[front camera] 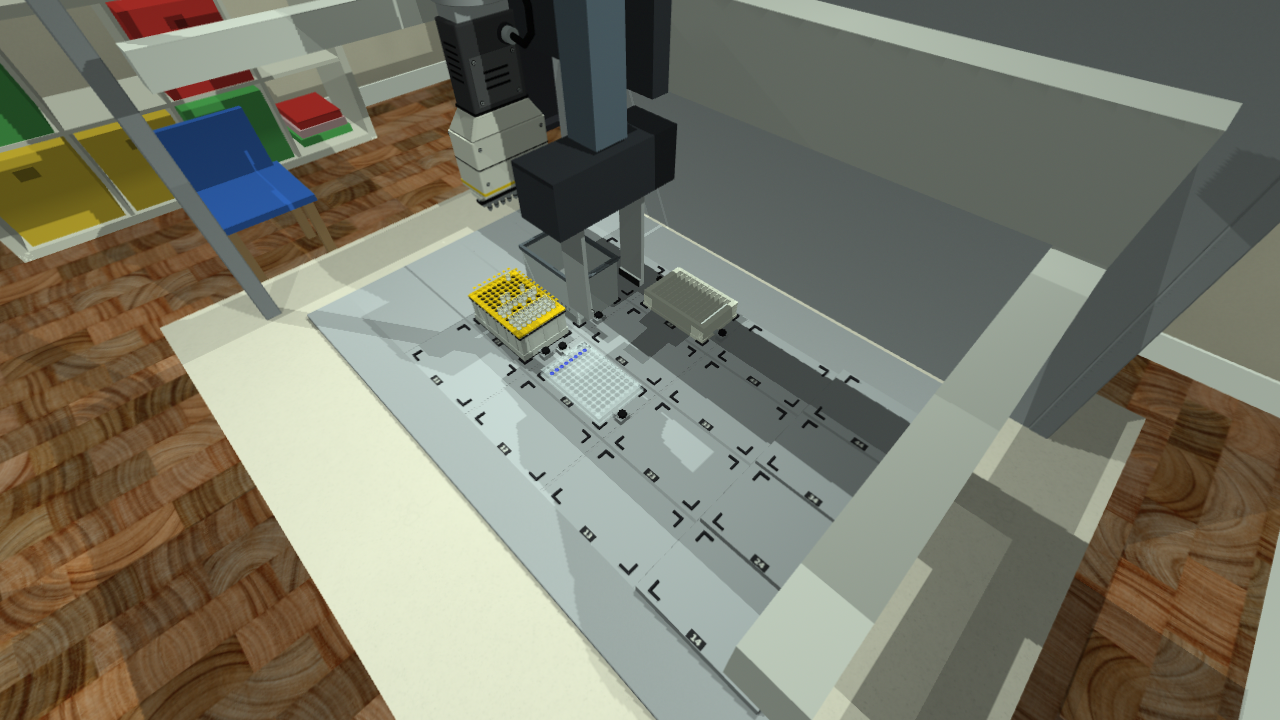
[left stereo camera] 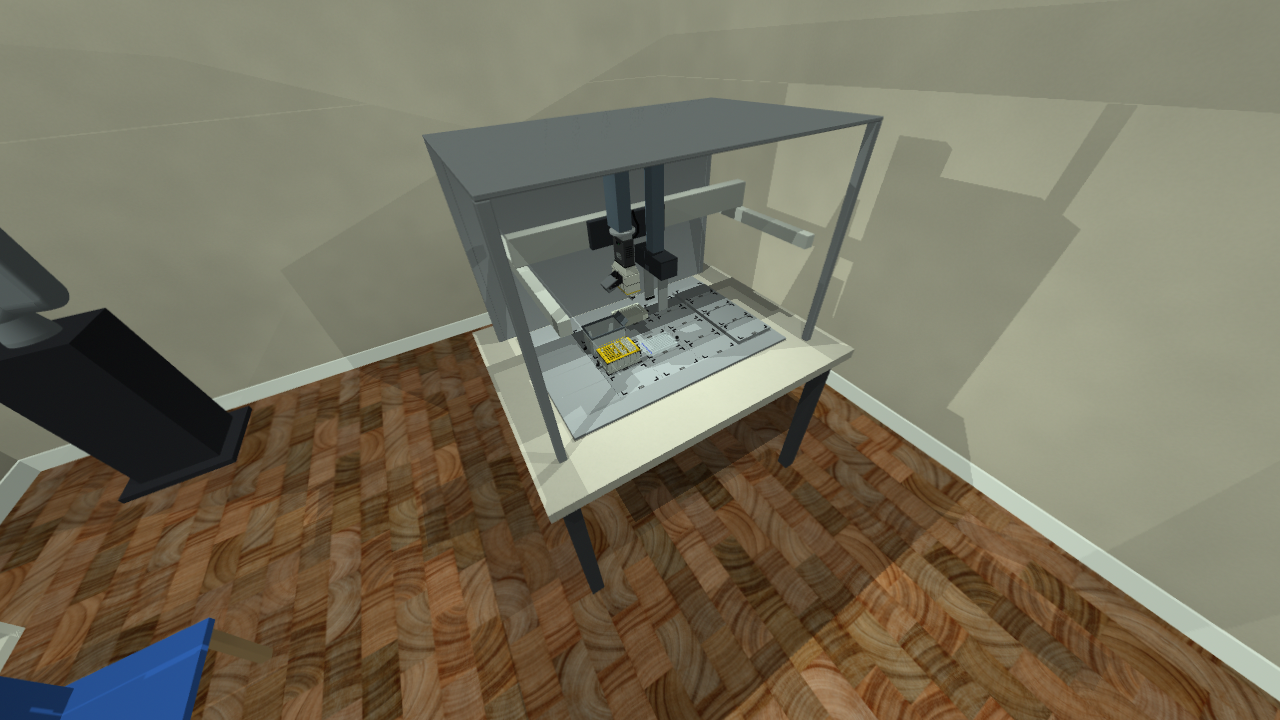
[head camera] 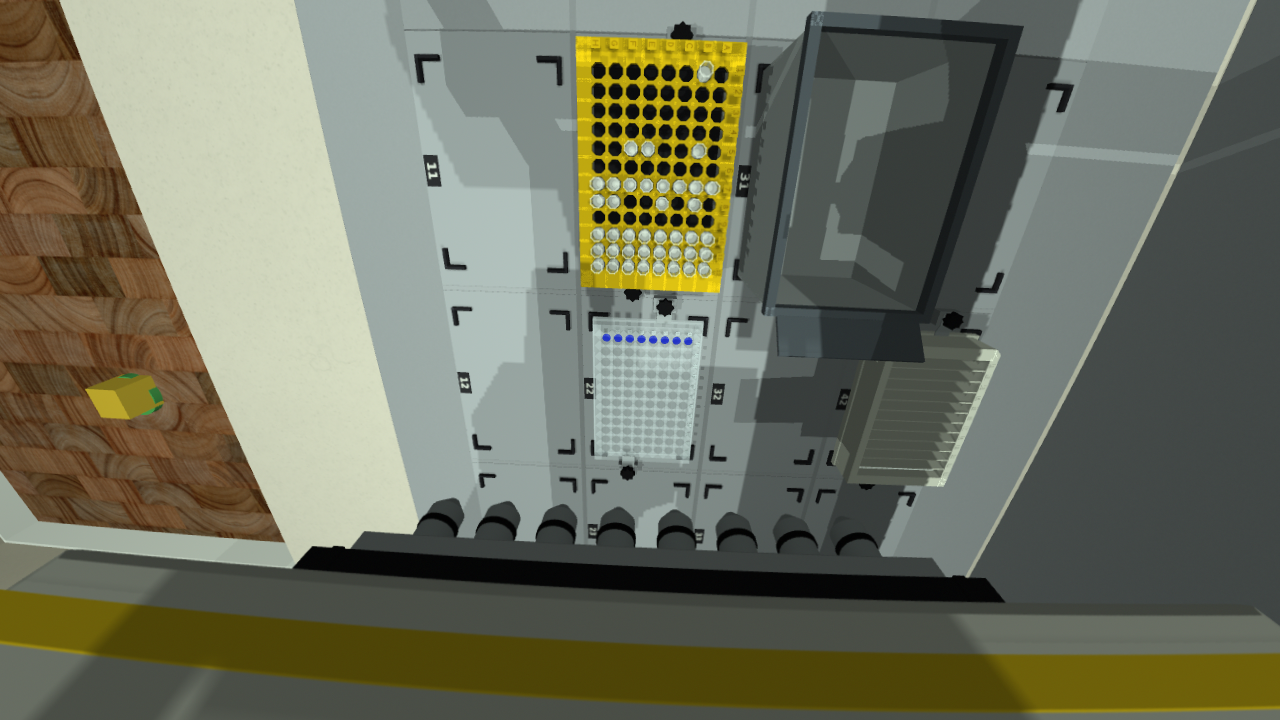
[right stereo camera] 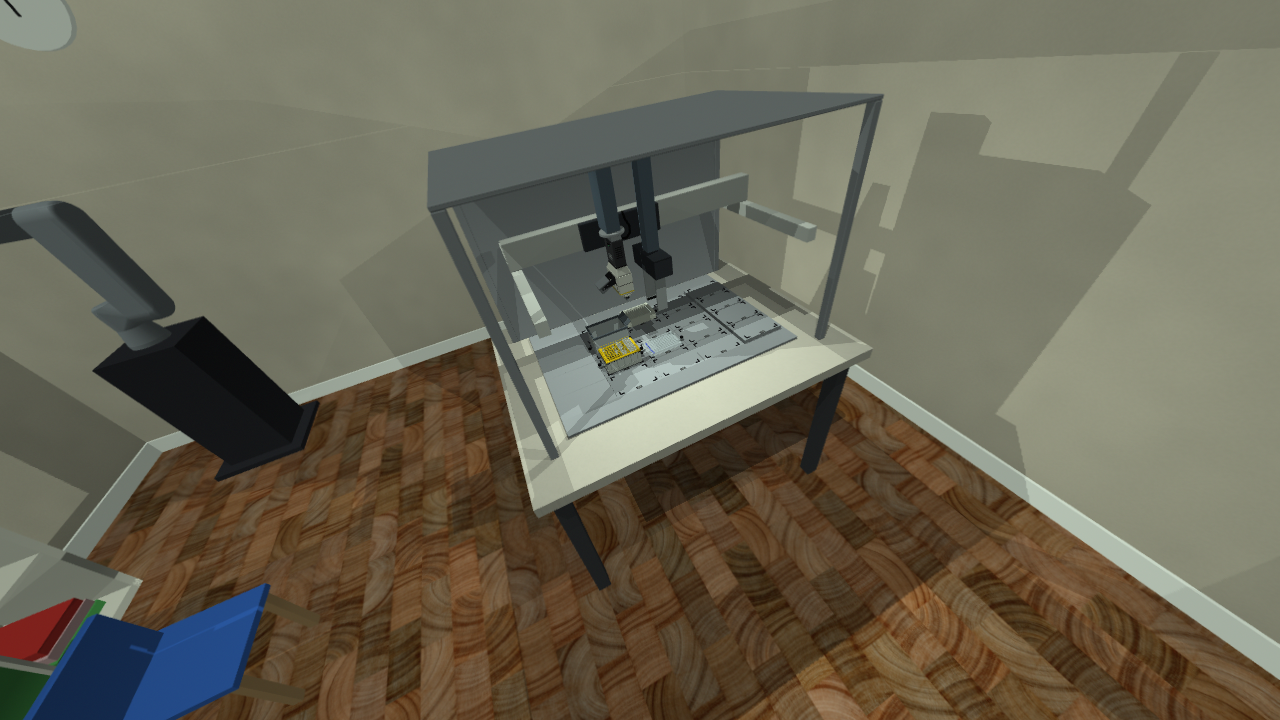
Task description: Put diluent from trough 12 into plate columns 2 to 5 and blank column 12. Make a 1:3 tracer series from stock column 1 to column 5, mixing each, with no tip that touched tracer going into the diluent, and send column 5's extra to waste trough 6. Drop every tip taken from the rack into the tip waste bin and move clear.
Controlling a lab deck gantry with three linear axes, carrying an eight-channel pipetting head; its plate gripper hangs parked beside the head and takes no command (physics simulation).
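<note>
The pipetting head [front camera: 496,152] [head camera: 640,622] hangs high toward the deck's rear left, its eight dark nozzles [head camera: 617,528] showing no tips. The parked plate gripper [front camera: 608,298] [left stereo camera: 656,303] hangs beside it, its two pale fingers apart and empty. The yellow tip rack [head camera: 659,161] [front camera: 517,304] has full rows at the plate end, another full row further in, and scattered tips elsewhere. The clear plate [head camera: 647,394] [front camera: 590,380] shows one blue column at its rack end; other liquid levels cannot be told. The beige trough block [head camera: 913,420] [front camera: 689,304] shows several slots, their contents unclear. The grey tip waste bin [head camera: 969,179] [front camera: 604,284] stands beside the rack.
Black locating knobs [head camera: 627,471] [front camera: 622,413] stand beside the labware. A pale frame beam [front camera: 948,358] crosses the front view. A thin grey post [front camera: 214,241] rises at the left. A blue chair [front camera: 259,192] and shelves stand beyond the table.
</note>
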